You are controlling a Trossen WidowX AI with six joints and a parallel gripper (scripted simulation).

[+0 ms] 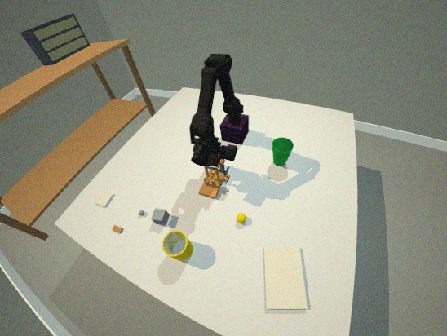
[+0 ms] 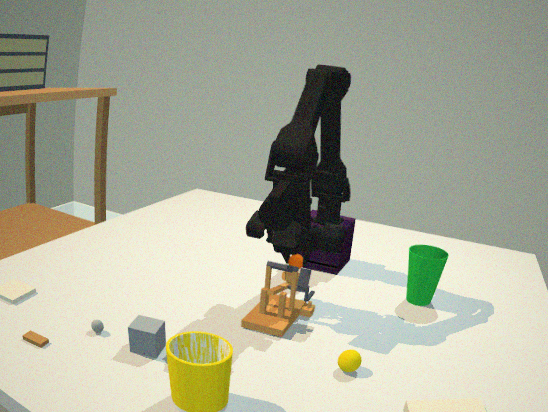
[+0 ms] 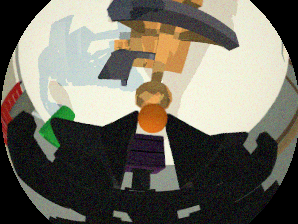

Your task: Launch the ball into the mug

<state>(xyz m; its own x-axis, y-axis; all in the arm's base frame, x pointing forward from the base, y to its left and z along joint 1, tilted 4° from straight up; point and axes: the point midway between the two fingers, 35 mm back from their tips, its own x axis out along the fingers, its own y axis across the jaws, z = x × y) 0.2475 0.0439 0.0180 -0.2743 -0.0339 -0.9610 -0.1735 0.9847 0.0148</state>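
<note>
Right now the orange ball is 1 cm above my gripper tip. Round my gripper tip: wooden catapult (6 cm ahead, 3 cm to the left, 3 cm below); then green cup (24 cm to the left, 16 cm behind, 5 cm below); then yellow ball (21 cm to the left, 20 cm ahead, 6 cm below).
</note>
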